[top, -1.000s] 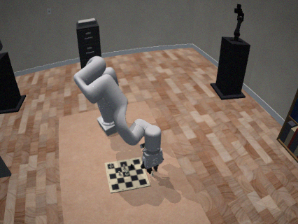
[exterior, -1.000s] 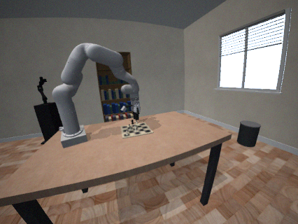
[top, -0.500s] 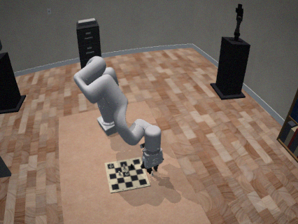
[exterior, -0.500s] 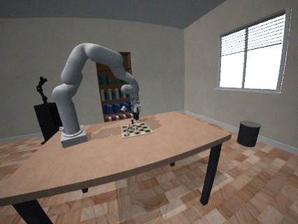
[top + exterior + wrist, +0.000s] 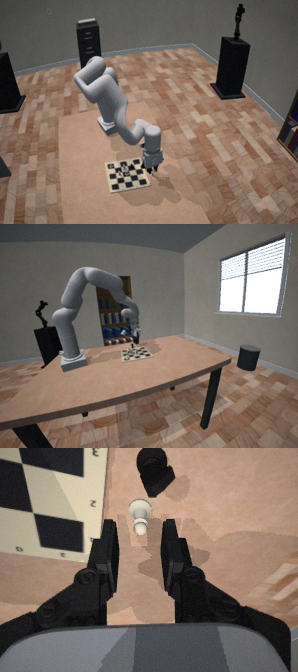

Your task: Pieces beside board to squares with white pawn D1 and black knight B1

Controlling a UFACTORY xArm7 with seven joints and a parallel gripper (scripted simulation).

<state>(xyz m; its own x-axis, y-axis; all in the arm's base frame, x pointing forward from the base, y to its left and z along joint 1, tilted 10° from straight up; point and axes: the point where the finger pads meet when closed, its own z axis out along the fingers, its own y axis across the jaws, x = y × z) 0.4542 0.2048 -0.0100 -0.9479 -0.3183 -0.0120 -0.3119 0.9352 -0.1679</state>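
Right now my hand is 40 mm past the black knight and 40 mm above it. From my hand the other things lie so: chessboard 140 mm to the right, 50 mm below, 20 mm behind.
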